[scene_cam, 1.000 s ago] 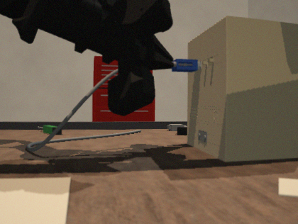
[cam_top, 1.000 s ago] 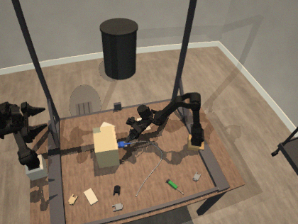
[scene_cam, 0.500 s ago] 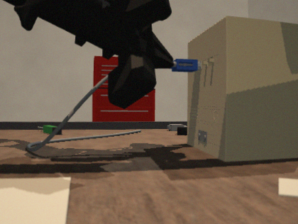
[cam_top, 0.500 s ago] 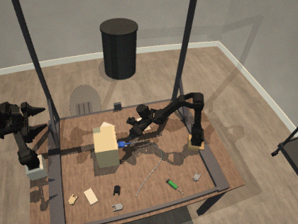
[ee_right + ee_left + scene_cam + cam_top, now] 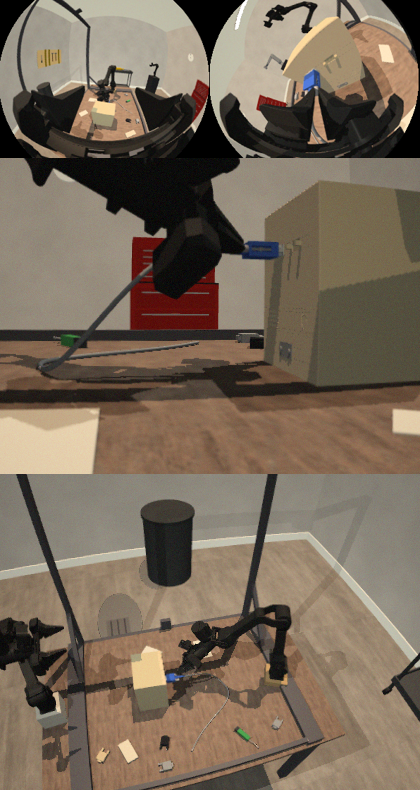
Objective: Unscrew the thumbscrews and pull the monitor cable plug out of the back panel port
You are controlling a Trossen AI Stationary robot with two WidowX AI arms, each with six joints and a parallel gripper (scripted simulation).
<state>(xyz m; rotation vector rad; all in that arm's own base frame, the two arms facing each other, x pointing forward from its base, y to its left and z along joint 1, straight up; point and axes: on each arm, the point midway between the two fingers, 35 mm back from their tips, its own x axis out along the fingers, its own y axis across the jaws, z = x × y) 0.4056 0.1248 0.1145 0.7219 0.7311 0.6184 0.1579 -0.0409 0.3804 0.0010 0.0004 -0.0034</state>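
My left hand is 3 cm short of the blue plug, 4 cm to the left of it and 1 cm above it. From my left hand the other things lie so: back panel (8 cm to the right, 5 cm below); then beige box (14 cm to the right, 5 cm below).
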